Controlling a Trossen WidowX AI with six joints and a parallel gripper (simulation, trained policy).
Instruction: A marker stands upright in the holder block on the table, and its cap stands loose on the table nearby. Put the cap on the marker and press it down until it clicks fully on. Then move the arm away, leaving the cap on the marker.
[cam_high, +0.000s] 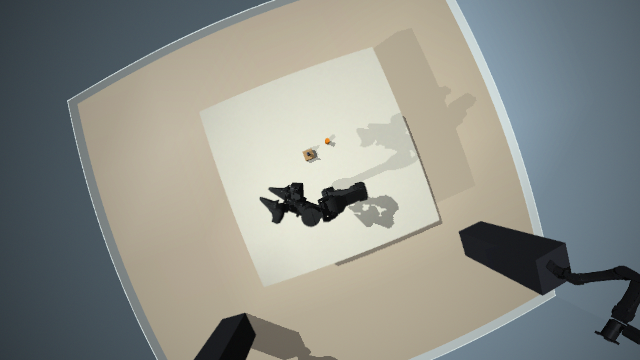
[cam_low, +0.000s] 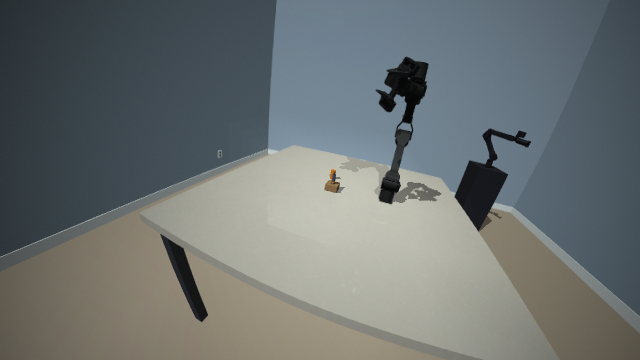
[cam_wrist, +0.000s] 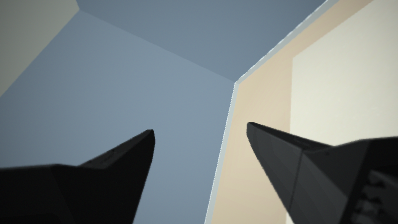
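Right now my gripper tip is 49 cm above the orange cap, 33 cm to the left of it and 19 cm short of it. From my gripper tip the other things lie so: tan holder block (50 cm below, 19 cm to the right, 15 cm ahead).
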